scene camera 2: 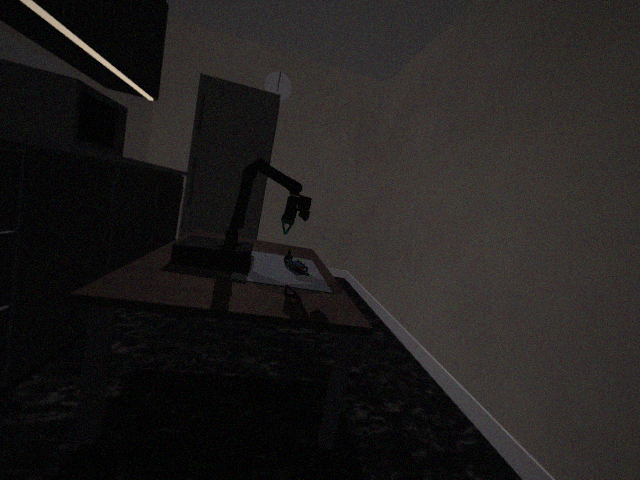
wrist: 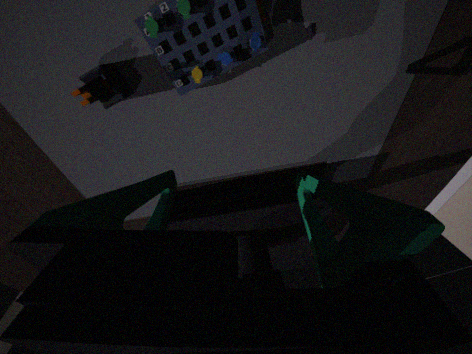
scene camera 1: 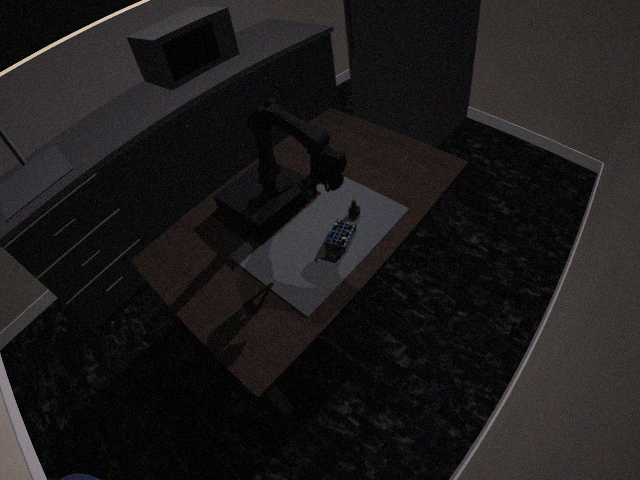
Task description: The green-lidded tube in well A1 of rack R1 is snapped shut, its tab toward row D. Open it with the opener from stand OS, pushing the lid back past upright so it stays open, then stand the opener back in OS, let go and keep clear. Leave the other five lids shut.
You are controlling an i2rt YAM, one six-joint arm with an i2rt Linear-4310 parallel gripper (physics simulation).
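Places are measured from the arm's base along level axes (x ahead, y left, z up), in metres.
Pixels of known places: gripper, between the fingertips: (scene camera 2: 284,234) (wrist: 236,176) (scene camera 1: 317,196); arm's base, origin of its link: (scene camera 2: 230,244) (wrist: 250,239) (scene camera 1: 271,192).
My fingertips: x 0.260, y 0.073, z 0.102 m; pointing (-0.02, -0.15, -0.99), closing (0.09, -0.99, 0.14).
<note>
For each thing: its top centre in the pictures, then the offset to it from my fingertips. Level surfaces: height alone.
- blue rack R1, centre of its top: (wrist: 209,32) (scene camera 1: 339,231) (scene camera 2: 297,261) 0.093 m ahead, 0.018 m left, 0.138 m down
- yellow lid, centre of its top: (wrist: 197,74) 0.052 m ahead, 0.033 m left, 0.138 m down
- pale mat, height of its surface: 0.180 m down
- brown table, height of its surface: 0.183 m down
The blue rack R1 (scene camera 1: 340,235) (scene camera 2: 297,266) (wrist: 191,42) stands on the pale mat. In the wrist view its top edge is cut off; two green lids (wrist: 151,26) (wrist: 184,7), a yellow lid (wrist: 197,74) and two blue lids (wrist: 225,58) (wrist: 256,41) show. Which green lid is A1, and whether the lids are snapped shut, I cannot tell. The dark stand OS (scene camera 1: 354,210) (wrist: 117,82) is beside the rack, with orange tips (wrist: 82,96) sticking up, seemingly the opener's. My gripper (scene camera 1: 312,191) (scene camera 2: 285,231) (wrist: 236,176) is open and empty, high above the mat, apart from rack and stand.
The pale mat (scene camera 1: 382,206) (wrist: 240,120) lies on the brown table (scene camera 1: 268,361) (scene camera 2: 144,289). The arm's dark base block (scene camera 1: 242,206) (scene camera 2: 206,258) stands beside the mat. Arm shadows fall across table and mat. A counter with a box-like appliance (scene camera 1: 149,59) runs behind.
</note>
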